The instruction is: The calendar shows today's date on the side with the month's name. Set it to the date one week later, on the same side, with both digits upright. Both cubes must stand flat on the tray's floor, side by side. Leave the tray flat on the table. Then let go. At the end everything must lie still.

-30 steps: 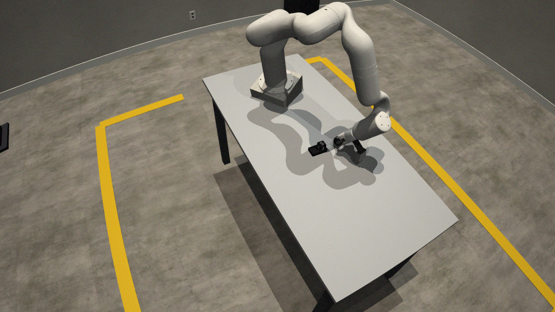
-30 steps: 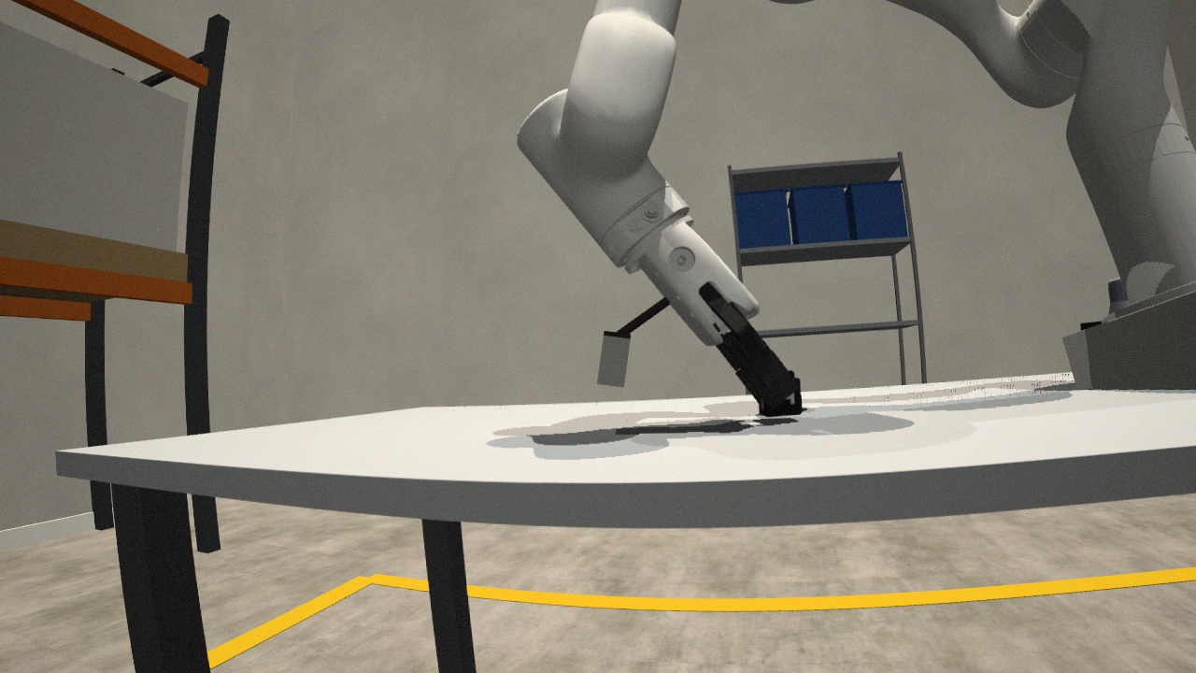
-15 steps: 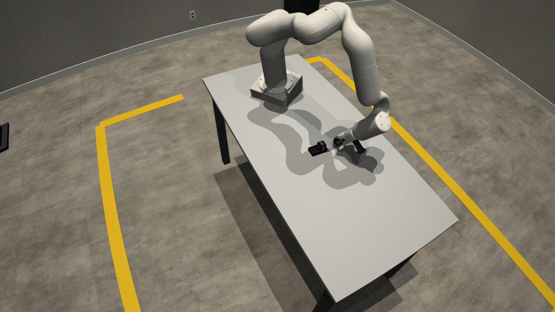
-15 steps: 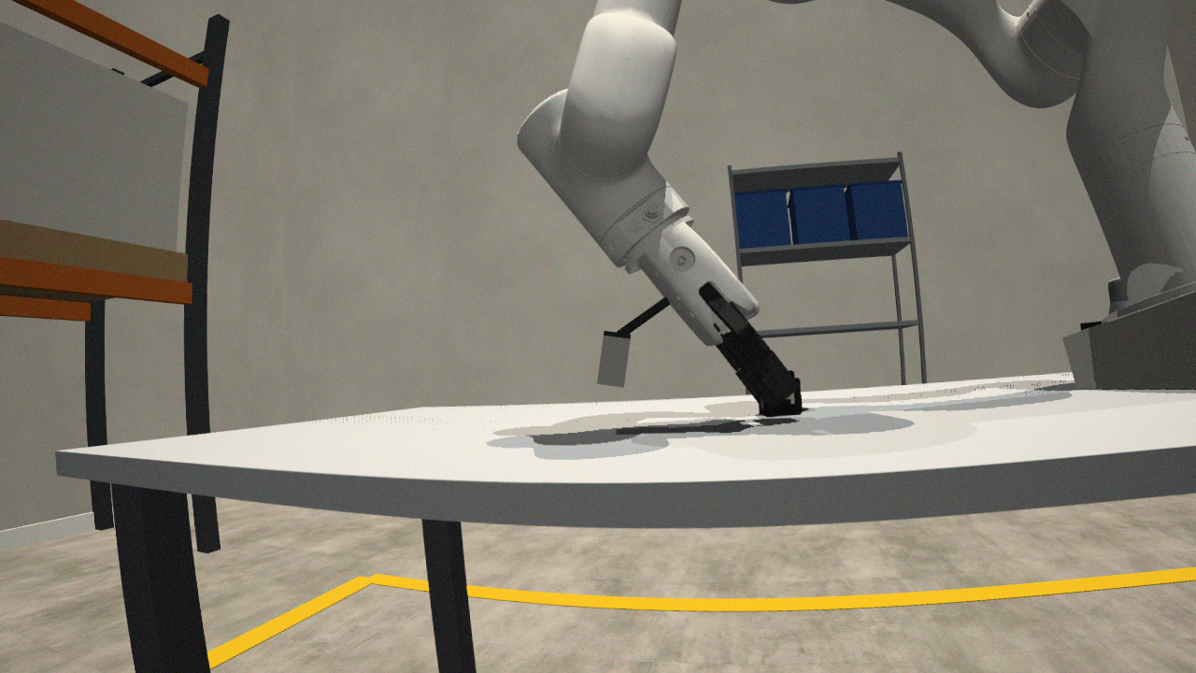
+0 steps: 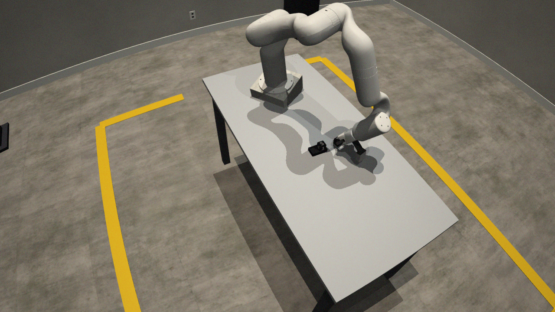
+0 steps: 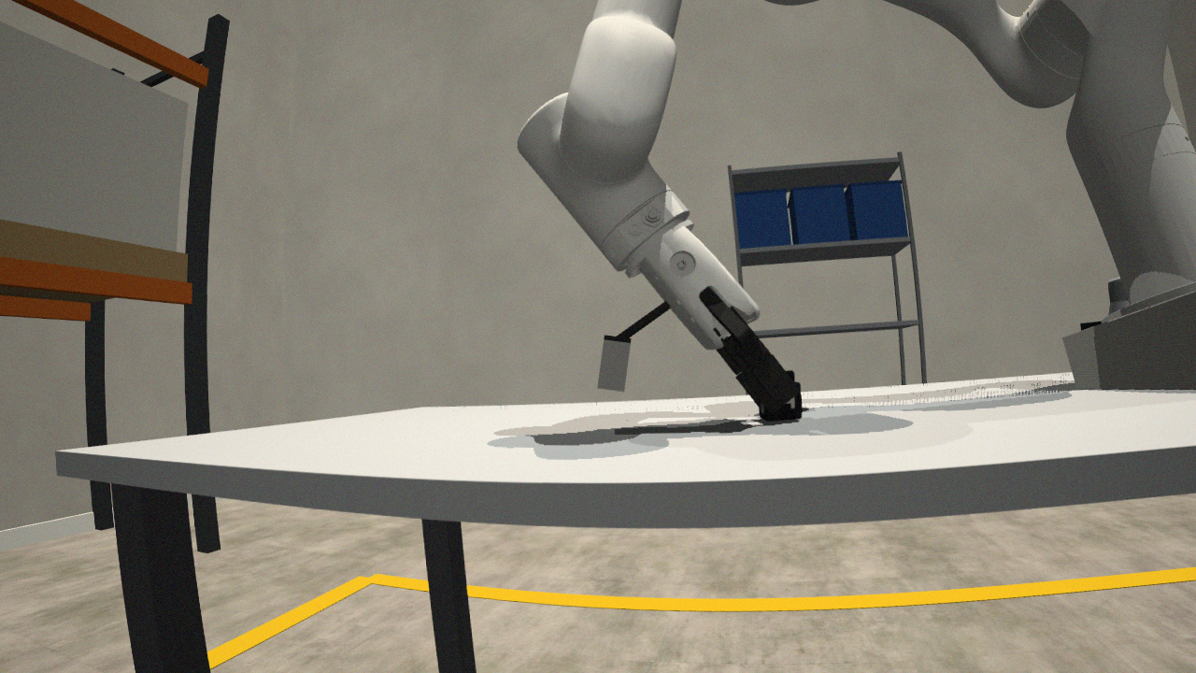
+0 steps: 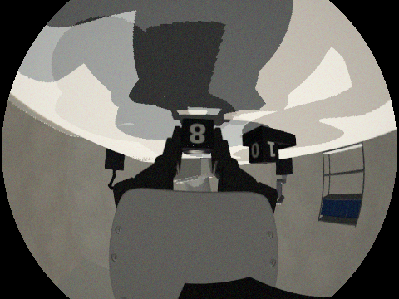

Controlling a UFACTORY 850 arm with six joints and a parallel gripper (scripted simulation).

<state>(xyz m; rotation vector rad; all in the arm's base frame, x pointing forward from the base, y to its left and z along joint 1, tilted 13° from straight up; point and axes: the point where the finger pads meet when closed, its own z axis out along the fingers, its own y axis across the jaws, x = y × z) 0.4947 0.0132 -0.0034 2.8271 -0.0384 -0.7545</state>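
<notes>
My hand is 2 cm above the black cube and 1 cm past it. Also, from my hand: black tray: 11 cm to the right, 3 cm behind, 2 cm below.
</notes>
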